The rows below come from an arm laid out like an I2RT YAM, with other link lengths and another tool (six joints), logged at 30 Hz.
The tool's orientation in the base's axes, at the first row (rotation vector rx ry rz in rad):
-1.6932, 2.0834, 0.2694
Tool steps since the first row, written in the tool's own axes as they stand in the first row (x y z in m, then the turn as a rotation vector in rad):
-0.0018, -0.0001, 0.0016, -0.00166, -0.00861, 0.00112
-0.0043, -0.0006, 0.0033, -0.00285, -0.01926, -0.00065
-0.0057, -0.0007, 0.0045, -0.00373, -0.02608, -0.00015
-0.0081, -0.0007, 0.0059, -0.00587, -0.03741, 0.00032
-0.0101, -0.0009, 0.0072, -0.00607, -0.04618, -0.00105
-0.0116, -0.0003, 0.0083, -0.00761, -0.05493, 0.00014
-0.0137, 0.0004, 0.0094, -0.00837, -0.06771, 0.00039
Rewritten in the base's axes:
0.0007, 0.0022, -0.0006, 0.00880, -0.00007, 0.00081
0.0019, 0.0050, -0.0009, 0.01889, -0.00222, 0.00422
0.0025, 0.0067, -0.0013, 0.02571, -0.00282, 0.00501
0.0032, 0.0094, -0.0015, 0.03707, -0.00337, 0.00694
0.0039, 0.0117, -0.0017, 0.04528, -0.00579, 0.00932
0.0038, 0.0136, -0.0021, 0.05421, -0.00597, 0.01003
0.0037, 0.0161, -0.0022, 0.06672, -0.00815, 0.01172

